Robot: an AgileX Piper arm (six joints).
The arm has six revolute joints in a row. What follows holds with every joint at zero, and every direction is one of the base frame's.
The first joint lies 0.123 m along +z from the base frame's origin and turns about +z.
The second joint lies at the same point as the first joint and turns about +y.
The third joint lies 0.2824 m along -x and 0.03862 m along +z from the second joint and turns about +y.
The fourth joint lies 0.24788 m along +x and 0.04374 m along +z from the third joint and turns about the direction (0.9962, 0, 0.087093).
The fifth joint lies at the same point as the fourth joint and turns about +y.
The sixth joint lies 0.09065 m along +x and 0.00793 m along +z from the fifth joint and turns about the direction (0.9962, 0, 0.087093).
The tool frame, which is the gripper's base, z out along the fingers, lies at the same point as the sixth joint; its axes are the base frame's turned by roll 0, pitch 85 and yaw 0 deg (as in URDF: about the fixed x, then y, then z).
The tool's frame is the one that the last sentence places.
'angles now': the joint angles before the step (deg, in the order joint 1, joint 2, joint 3, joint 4, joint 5, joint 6). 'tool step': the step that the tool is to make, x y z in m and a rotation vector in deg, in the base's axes. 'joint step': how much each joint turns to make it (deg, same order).
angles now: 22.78 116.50 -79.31 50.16 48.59 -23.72
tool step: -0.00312 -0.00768 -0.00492 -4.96 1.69 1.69
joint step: -0.25 -0.01 0.00 -6.77 2.05 3.72
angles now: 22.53 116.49 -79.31 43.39 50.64 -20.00
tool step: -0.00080 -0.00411 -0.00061 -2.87 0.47 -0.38
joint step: -0.02 -0.29 0.00 -3.88 0.30 3.13
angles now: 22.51 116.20 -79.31 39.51 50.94 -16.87
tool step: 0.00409 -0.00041 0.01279 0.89 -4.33 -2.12
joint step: 0.01 -1.72 -0.04 0.30 -3.42 0.12
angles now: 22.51 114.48 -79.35 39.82 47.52 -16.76
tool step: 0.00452 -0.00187 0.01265 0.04 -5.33 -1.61
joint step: 0.01 -1.72 -0.02 -0.77 -3.99 -0.26
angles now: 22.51 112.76 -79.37 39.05 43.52 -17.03
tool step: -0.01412 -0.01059 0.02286 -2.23 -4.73 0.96
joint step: 0.00 -5.70 3.25 -3.97 -1.41 0.13
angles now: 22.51 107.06 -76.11 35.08 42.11 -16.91
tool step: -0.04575 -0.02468 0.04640 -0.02 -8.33 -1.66
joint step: 0.01 -14.63 9.73 -3.23 -3.88 1.25
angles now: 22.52 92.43 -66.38 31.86 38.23 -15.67
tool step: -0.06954 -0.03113 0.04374 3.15 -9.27 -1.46
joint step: 0.01 -19.26 11.43 -0.63 -2.49 0.56
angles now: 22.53 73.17 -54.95 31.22 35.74 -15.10
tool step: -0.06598 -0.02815 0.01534 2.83 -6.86 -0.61
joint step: 0.00 -17.36 9.81 -0.73 -0.19 1.00
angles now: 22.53 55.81 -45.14 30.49 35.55 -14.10
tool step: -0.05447 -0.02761 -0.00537 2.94 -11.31 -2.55
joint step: -0.02 -17.21 10.55 -1.18 -5.56 -0.39
